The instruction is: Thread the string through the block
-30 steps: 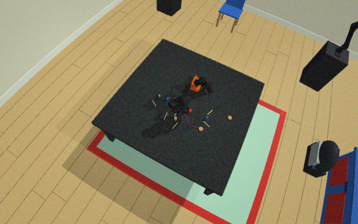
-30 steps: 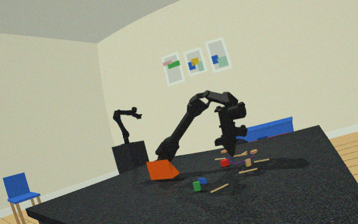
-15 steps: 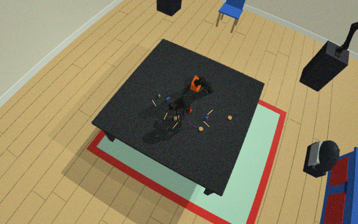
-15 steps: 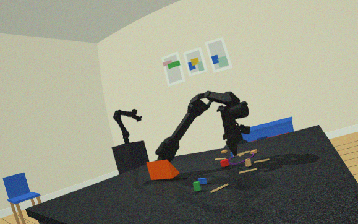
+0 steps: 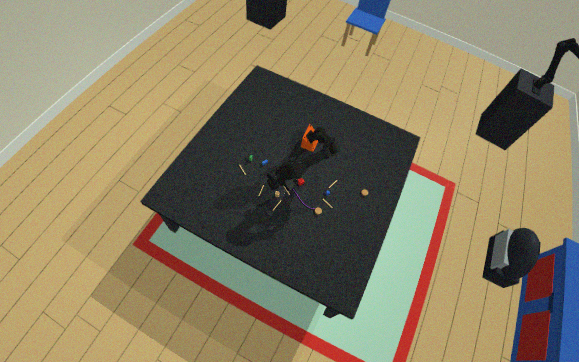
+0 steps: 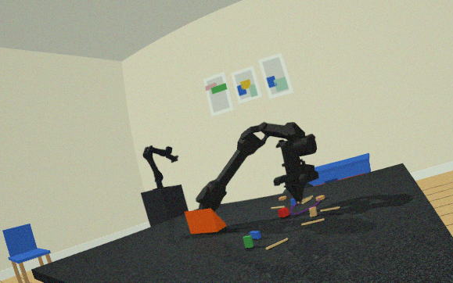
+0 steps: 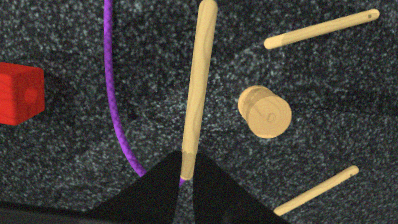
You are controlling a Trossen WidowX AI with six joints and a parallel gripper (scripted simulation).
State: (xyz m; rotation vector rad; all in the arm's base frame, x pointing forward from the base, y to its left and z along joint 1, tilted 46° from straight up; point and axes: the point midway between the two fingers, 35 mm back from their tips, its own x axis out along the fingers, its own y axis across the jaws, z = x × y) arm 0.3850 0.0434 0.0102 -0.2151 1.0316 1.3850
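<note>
Right now the tan wooden block is 50 mm ahead of my gripper tip, 40 mm below it and 10 mm to the right of it. The rest, counted from my gripper tip: green cylinder 270 mm to the right, 70 mm behind, 40 mm below; then red block 100 mm behind, 60 mm to the left, 40 mm below.
</note>
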